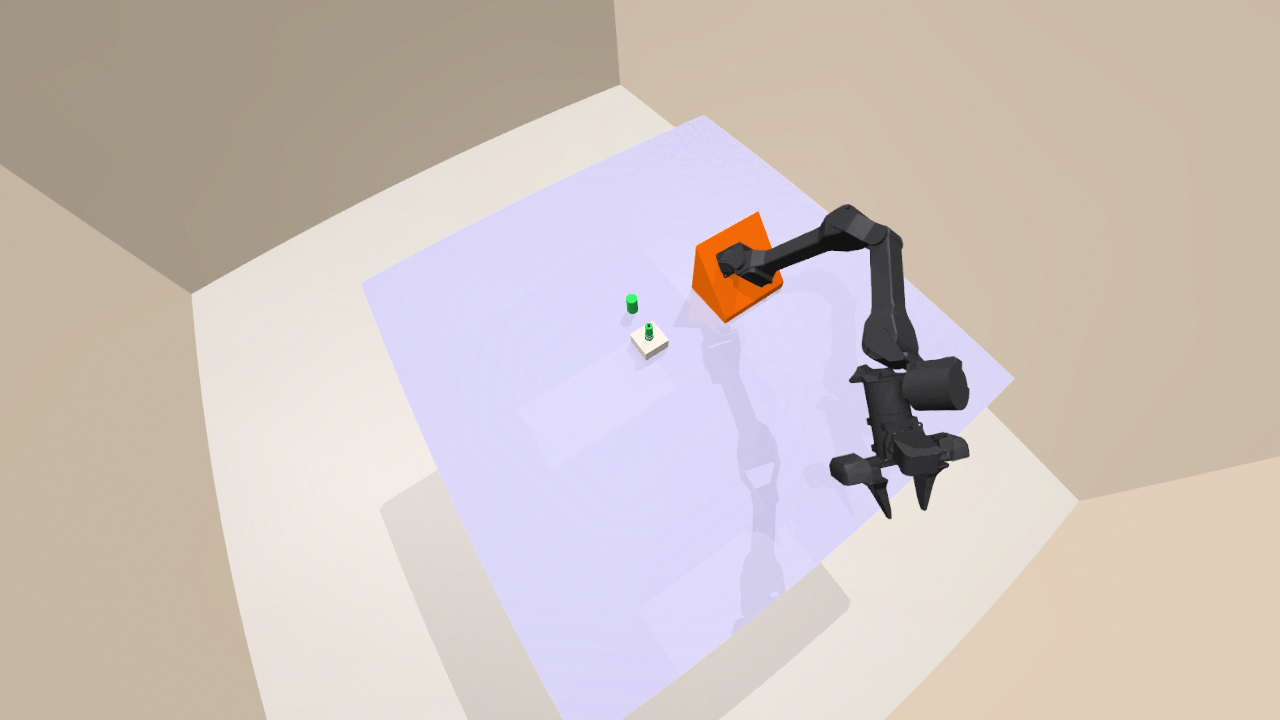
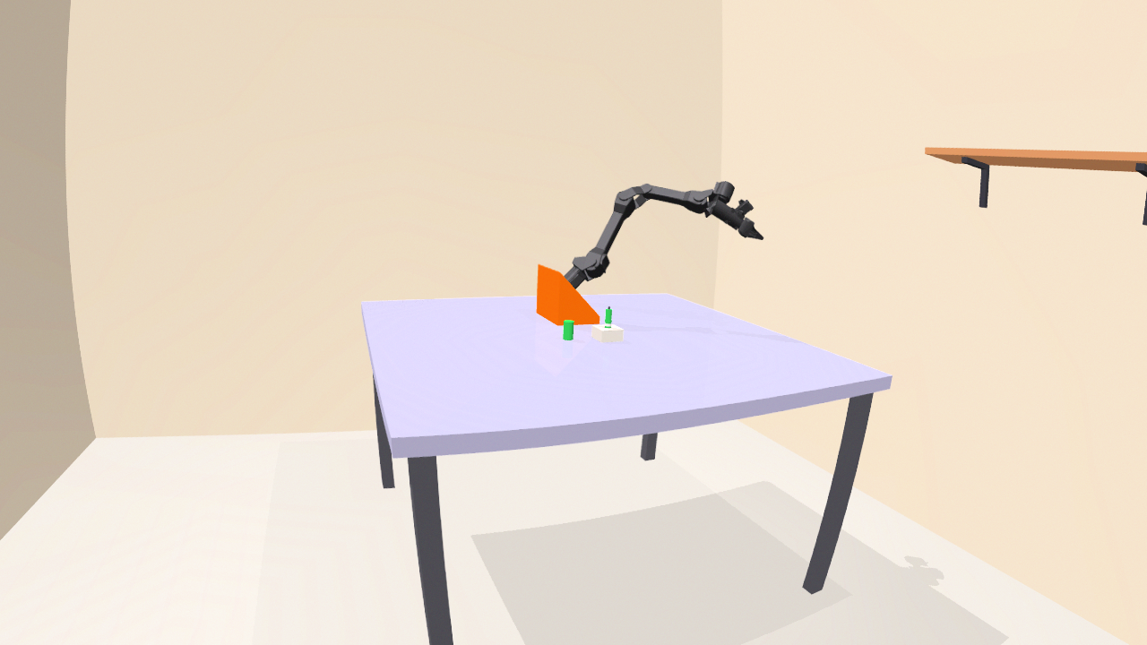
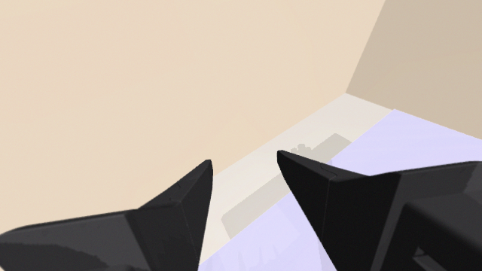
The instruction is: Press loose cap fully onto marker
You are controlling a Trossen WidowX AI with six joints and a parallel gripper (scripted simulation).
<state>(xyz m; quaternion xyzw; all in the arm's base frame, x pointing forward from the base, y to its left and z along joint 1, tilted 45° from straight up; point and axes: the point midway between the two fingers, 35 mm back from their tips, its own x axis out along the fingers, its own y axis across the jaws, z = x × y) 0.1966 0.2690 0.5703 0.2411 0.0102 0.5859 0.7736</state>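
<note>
Now: gripper tip 71 cm to the left of the green cap, 29 cm above it and 4 cm short of it. The rest, counted from my gripper tip: white holder block 59 cm to the right, 30 cm below, 6 cm ahead; then green marker 59 cm to the right, 24 cm below, 6 cm ahead.
</note>
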